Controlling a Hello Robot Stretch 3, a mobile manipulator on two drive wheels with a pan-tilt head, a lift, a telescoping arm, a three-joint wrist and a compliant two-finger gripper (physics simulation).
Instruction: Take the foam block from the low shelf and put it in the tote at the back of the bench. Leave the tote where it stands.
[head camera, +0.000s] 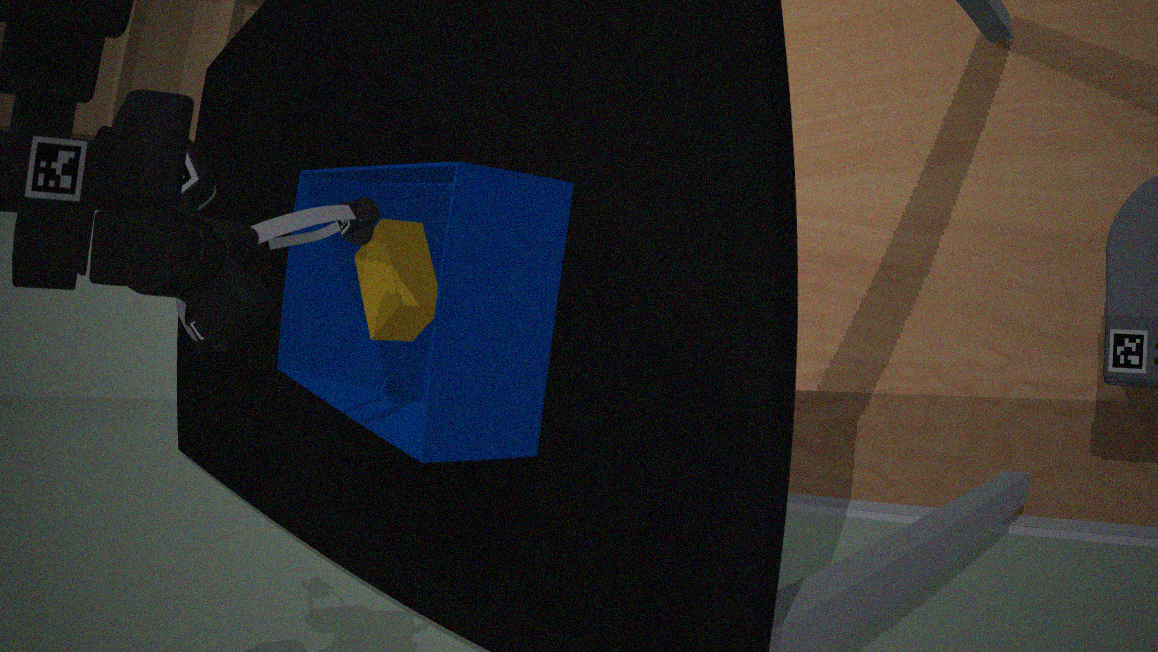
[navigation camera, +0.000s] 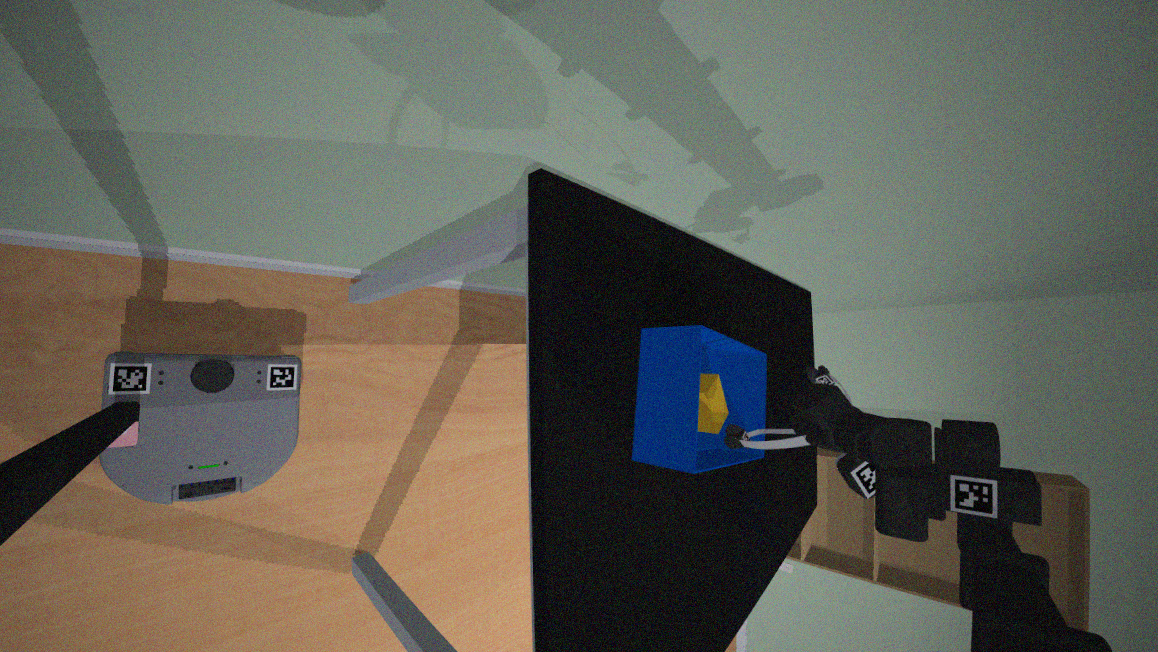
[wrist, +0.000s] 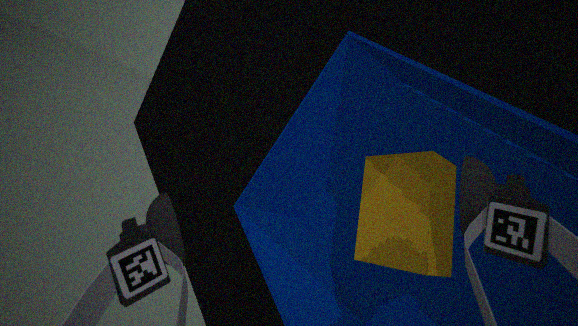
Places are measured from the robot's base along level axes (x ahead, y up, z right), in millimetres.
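Where they show: gripper, fingertip midpoint: (head camera: 286, 279) (navigation camera: 771, 405) (wrist: 314, 202); robot's base, origin of the base link: (navigation camera: 212, 374).
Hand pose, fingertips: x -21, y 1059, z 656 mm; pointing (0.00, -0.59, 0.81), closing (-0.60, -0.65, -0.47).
Things, the pixels of their top centre, and the offset from my fingertips. Level surfaces: height alone.
- yellow foam block, middle of its top: (wrist: 391, 208) (head camera: 375, 278) (navigation camera: 718, 403) dx -6, dy -97, dz +14 mm
- blue tote, middle of its top: (wrist: 387, 248) (head camera: 344, 287) (navigation camera: 738, 402) dx +5, dy -45, dz -28 mm
- black bench top, its level: dy -145 mm
- wood floor, its level: dy -1059 mm
The yellow foam block (head camera: 397, 279) (navigation camera: 711, 404) (wrist: 405, 215) is inside the blue tote (head camera: 502, 307) (navigation camera: 668, 396) (wrist: 295, 165), which stands on the black bench top (head camera: 672, 323) (navigation camera: 591, 502) (wrist: 240, 100). My gripper (head camera: 287, 279) (navigation camera: 777, 404) (wrist: 314, 202) is open, its fingers wide apart. In the wrist view the right fingertip shows close beside the block's right side with a thin gap, over the tote. The left fingertip shows outside the tote's outline, near the bench edge. The block is not between gripping pads. Whether a finger touches the tote wall, I cannot tell.
A wooden open-fronted unit (navigation camera: 1073, 495) stands beyond the bench, below my arm. Grey bench legs (head camera: 915, 558) (navigation camera: 445, 242) slope down toward the wood floor (head camera: 931, 202) (navigation camera: 388, 388). My grey base (navigation camera: 218, 429) is on the floor in front of the bench. A pale green wall (navigation camera: 931, 161) is beside the bench.
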